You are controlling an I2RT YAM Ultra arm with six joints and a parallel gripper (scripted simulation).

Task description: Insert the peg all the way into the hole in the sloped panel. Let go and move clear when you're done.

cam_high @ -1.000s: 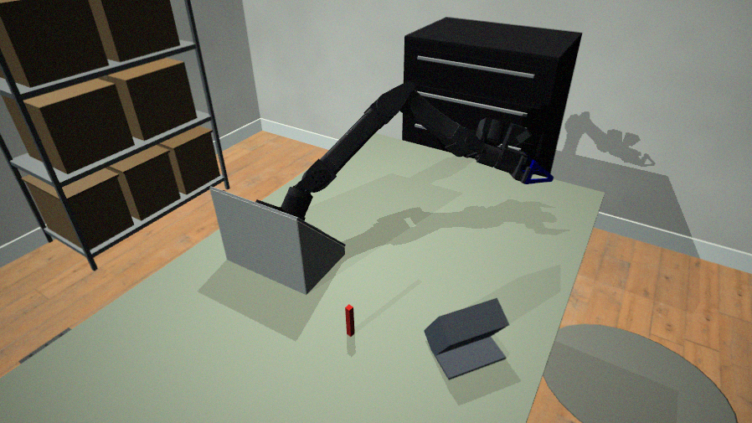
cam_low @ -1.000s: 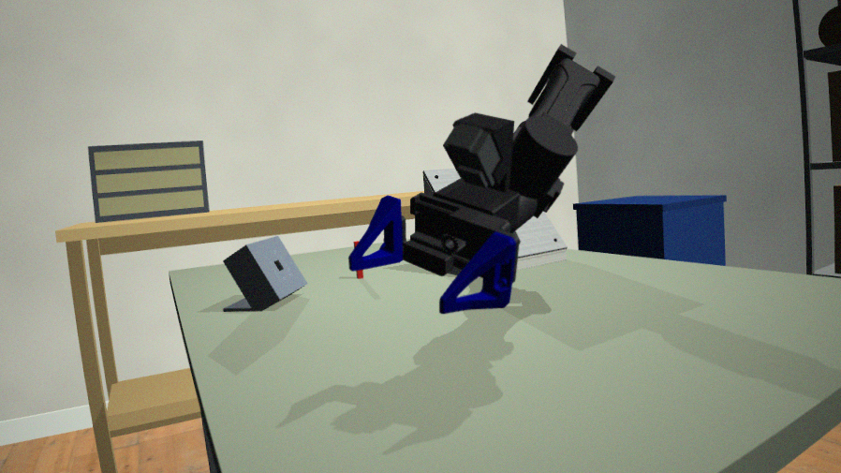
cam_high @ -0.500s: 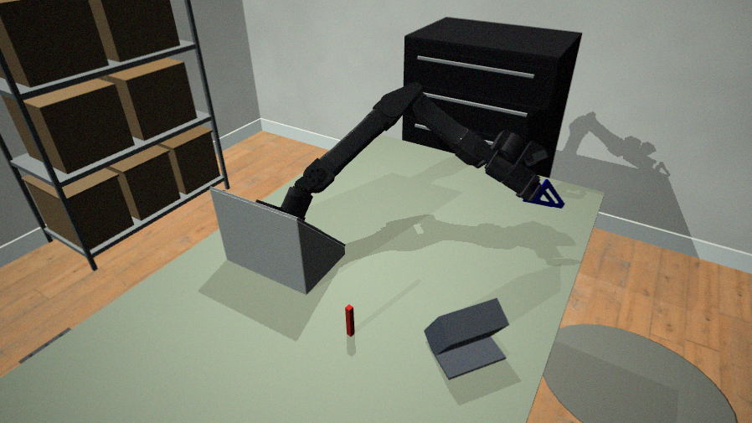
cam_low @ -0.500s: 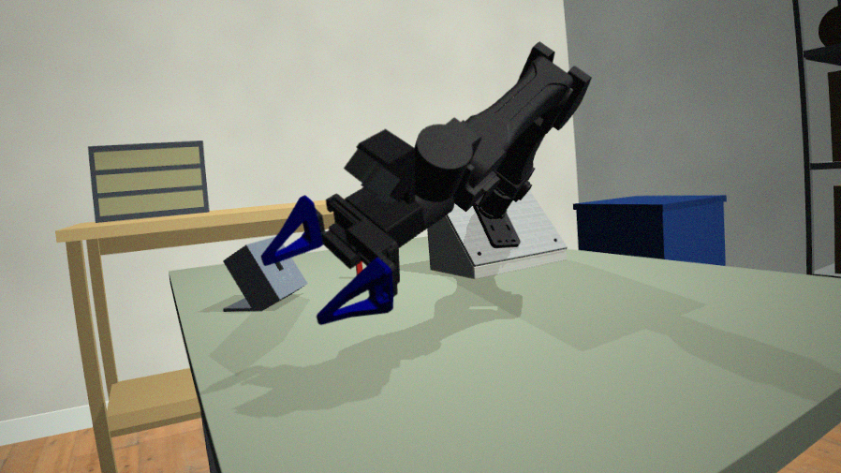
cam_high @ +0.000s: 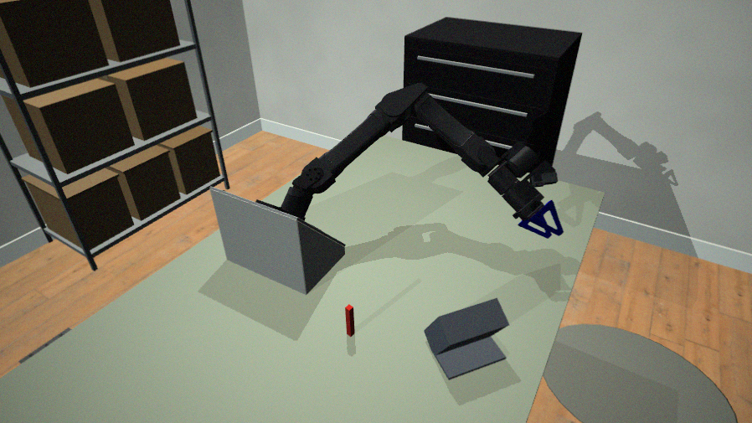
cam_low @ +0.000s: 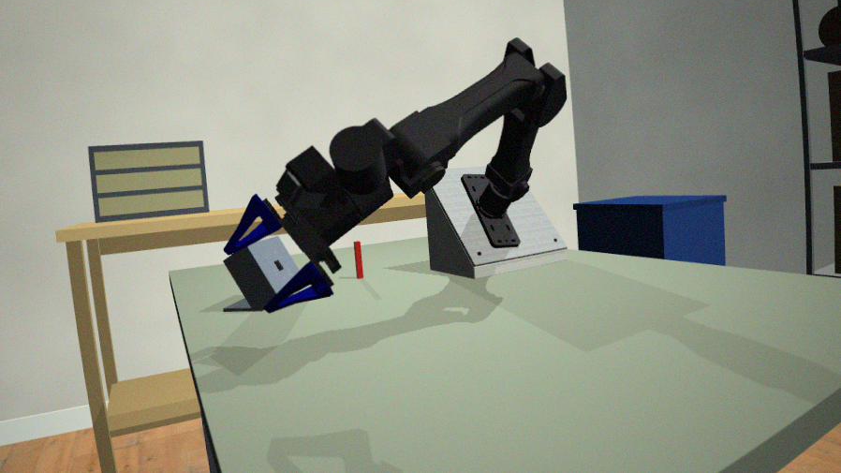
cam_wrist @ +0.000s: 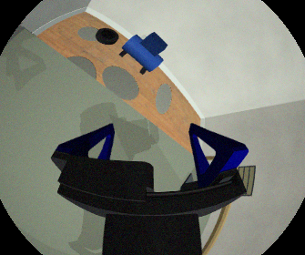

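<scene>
Right now my hand is 28 cm past the peg, 44 cm to the left of it and 7 cm above it.
</scene>
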